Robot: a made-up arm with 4 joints.
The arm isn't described. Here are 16 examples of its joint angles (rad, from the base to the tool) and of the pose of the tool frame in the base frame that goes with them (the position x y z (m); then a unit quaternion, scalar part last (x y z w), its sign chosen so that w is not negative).
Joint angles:
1: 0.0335 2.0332 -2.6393 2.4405
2: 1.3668 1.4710 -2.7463 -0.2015
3: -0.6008 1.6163 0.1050 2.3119
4: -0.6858 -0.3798 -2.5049 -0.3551
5: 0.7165 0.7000 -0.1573 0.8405
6: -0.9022 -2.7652 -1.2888 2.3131
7: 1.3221 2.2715 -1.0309 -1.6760
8: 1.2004 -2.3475 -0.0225 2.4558
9: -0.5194 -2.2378 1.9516 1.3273
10: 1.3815 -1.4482 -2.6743 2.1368
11: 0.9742 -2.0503 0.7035 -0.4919
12: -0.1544 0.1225 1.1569 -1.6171
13: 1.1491 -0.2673 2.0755 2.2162
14: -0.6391 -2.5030 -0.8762 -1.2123
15: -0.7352 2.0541 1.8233 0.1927
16: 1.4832 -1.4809 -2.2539 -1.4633
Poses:
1: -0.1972 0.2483 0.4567 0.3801 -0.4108 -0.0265 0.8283
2: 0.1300 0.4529 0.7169 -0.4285 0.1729 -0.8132 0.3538
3: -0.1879 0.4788 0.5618 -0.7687 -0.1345 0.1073 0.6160
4: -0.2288 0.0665 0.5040 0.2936 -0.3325 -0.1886 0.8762
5: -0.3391 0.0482 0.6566 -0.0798 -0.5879 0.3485 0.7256
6: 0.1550 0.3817 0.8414 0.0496 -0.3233 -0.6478 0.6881
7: 0.1981 0.2165 0.3959 0.4869 0.7968 0.3543 0.0490
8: 0.2872 0.0798 0.3261 -0.4068 0.8557 -0.2961 0.1209
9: 0.4186 0.1828 0.8035 -0.4244 0.6514 0.2385 0.5820
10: -0.1038 0.0190 0.3570 -0.7943 -0.3801 -0.3927 0.2652
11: -0.2173 0.0062 0.5764 -0.8730 0.1089 0.4405 0.1789
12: -0.1658 0.3649 0.3537 -0.8024 0.5083 -0.1760 0.2583
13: -0.2947 -0.2532 0.7759 -0.6890 -0.6312 0.3530 0.0473
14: 0.2445 -0.2449 0.7241 0.5804 0.1245 0.4096 0.6927
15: 0.0275 0.1632 0.6418 0.8374 0.3713 -0.3921 0.0848
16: 0.0536 0.0331 0.9213 -0.0577 0.5705 -0.2495 0.7803
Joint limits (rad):
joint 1: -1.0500..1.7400
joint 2: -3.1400..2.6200
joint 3: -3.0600..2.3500
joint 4: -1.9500..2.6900
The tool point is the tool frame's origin. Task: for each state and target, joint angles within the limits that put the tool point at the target. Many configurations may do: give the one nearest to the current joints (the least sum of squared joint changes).
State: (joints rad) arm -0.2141 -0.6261 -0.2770 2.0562
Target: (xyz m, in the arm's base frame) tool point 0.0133 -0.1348 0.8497
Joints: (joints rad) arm 0.0688 -0.3430 -0.8530 2.6900
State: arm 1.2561 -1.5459 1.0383 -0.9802
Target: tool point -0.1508 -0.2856 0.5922
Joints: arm 1.0166 -2.0437 0.6246 -1.5517
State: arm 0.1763 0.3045 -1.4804 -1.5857
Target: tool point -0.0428 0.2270 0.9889
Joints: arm 0.8412 -0.2530 -0.9956 -1.9500
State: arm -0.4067 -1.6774 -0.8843 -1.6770
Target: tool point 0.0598 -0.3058 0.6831
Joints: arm -0.4094 -1.9991 -0.3244 -1.7804
